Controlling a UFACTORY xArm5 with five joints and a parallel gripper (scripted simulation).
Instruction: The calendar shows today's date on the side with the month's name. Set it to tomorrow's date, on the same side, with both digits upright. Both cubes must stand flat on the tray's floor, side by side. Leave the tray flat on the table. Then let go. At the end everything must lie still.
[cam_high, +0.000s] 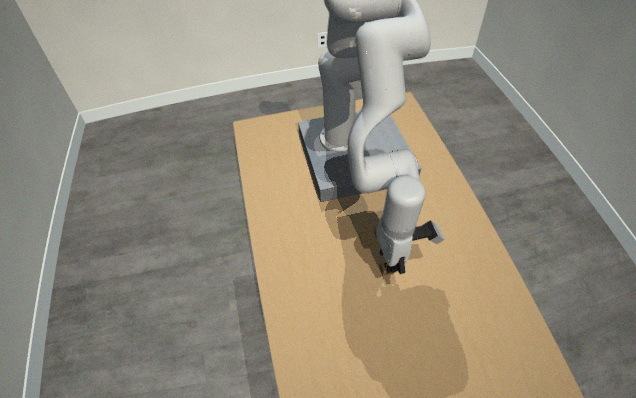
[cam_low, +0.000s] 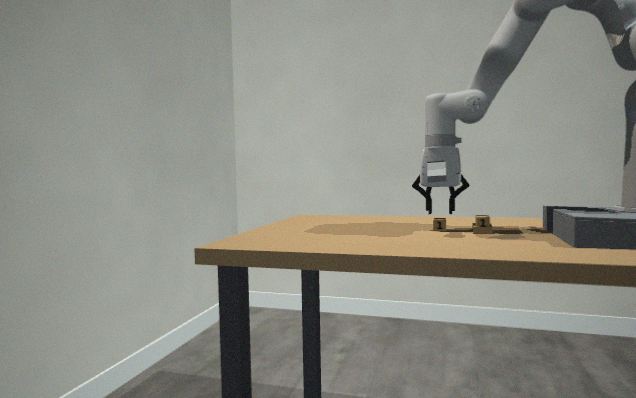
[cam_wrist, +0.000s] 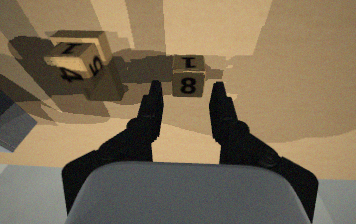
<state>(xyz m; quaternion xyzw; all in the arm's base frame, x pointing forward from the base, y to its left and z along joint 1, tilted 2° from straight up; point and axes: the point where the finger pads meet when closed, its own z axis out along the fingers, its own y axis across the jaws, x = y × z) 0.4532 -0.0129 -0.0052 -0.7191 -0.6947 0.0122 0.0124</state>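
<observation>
Now: hand 5 cm above the wooden cube. Also, from my hand: wooden tray 10 cm behind, 5 cm below.
</observation>
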